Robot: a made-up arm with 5 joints.
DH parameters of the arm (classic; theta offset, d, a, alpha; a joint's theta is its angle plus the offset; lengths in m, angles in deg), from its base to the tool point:
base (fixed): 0 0 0 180
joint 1: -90 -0.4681 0.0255 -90
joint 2: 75.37 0 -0.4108 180
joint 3: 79.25 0 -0.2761 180
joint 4: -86.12 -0.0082 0.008 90
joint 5: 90 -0.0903 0.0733 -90
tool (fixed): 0 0.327 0 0
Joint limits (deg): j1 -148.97..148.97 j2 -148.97..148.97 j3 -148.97..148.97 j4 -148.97..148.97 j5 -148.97..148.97
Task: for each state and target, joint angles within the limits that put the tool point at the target. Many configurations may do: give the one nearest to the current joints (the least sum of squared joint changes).
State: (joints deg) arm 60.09 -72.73 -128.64 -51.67 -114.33
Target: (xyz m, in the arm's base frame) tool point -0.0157 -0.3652 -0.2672
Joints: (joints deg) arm 39.44 -41.63 -117.13 -70.72 -124.47
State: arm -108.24 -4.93 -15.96 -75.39 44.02
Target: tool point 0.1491 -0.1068 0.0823
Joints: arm -112.08 -7.48 -15.61 -78.17 38.62
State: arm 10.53 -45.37 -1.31 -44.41 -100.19
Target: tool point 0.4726 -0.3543 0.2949
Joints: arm -19.58 -34.67 4.36 -38.75 -80.05
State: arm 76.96 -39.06 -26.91 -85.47 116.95
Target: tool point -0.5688 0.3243 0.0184
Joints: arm 88.83 -24.83 -33.84 -83.65 114.73
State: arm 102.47 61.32 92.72 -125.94 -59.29
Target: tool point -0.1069 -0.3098 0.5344
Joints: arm 124.38 71.75 114.82 -133.78 -92.00
